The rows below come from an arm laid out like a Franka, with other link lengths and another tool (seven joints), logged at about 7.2 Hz.
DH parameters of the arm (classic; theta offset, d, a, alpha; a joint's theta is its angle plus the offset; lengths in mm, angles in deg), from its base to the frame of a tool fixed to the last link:
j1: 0 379.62 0 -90
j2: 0 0 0 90
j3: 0 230.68 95.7 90
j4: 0 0 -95.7 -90
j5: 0 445.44 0 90
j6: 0 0 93.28 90
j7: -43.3 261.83 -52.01 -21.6
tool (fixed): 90 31.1 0 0
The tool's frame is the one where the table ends.
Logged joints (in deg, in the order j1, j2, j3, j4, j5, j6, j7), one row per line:
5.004 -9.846 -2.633 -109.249 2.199 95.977 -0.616
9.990 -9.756 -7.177 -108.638 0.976 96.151 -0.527
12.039 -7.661 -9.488 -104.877 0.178 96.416 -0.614
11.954 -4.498 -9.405 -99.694 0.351 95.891 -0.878
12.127 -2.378 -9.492 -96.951 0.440 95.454 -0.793
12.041 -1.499 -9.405 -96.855 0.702 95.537 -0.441
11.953 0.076 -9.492 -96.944 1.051 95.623 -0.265
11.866 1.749 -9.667 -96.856 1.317 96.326 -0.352
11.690 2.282 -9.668 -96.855 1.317 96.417 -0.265
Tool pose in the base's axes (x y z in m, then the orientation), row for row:
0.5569 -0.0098 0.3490 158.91 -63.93 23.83
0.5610 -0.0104 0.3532 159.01 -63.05 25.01
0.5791 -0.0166 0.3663 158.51 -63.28 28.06
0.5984 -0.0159 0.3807 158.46 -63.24 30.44
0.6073 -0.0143 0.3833 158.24 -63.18 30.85
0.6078 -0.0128 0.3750 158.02 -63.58 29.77
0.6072 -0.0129 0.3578 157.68 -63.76 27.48
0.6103 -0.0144 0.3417 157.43 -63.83 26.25
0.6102 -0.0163 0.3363 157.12 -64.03 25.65
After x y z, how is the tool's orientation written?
As a rotation vector, in degrees.
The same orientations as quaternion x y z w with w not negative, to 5 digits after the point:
0.91714 -0.36897 0.13753 0.06159
0.91803 -0.36401 0.14439 0.06216
0.91470 -0.36516 0.16192 0.06135
0.91277 -0.36428 0.17534 0.05837
0.91222 -0.36422 0.17784 0.05968
0.91212 -0.36700 0.17184 0.06180
0.91314 -0.36924 0.15914 0.06724
0.91356 -0.37040 0.15233 0.07068
0.91319 -0.37214 0.14908 0.07329

